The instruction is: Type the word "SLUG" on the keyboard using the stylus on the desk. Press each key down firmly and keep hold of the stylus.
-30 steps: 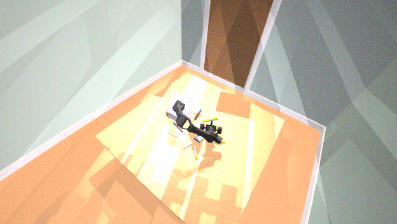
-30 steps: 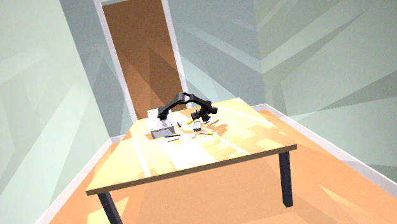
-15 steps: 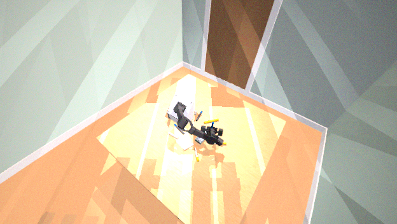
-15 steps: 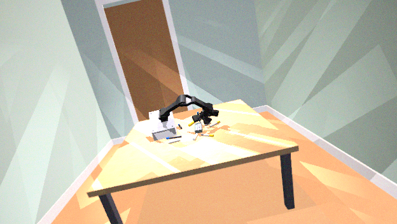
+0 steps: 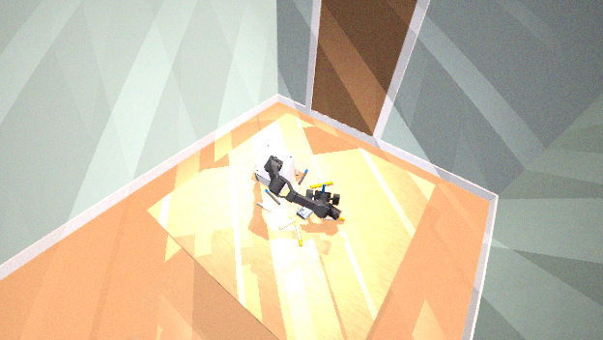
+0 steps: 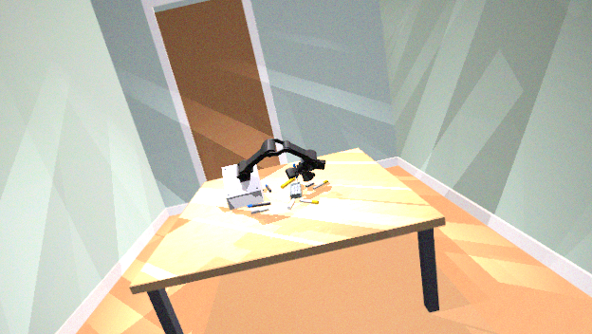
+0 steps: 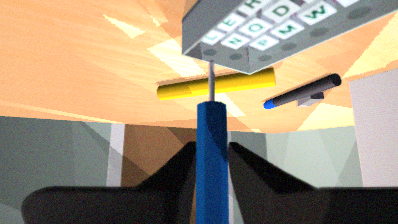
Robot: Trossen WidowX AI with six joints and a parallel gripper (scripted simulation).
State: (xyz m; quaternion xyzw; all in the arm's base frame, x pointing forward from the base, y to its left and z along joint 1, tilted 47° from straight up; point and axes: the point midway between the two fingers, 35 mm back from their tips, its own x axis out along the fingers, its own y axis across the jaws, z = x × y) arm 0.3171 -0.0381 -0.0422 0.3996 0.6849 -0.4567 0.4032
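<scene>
Now: gripper tip 7 cm above the L key. Round my gripper tip: blue stylus: 1 cm below; yellow pen: 6 cm behind, 10 cm to the left, 8 cm below; flat grey block: 7 cm ahead, 2 cm to the right, 8 cm below.
</scene>
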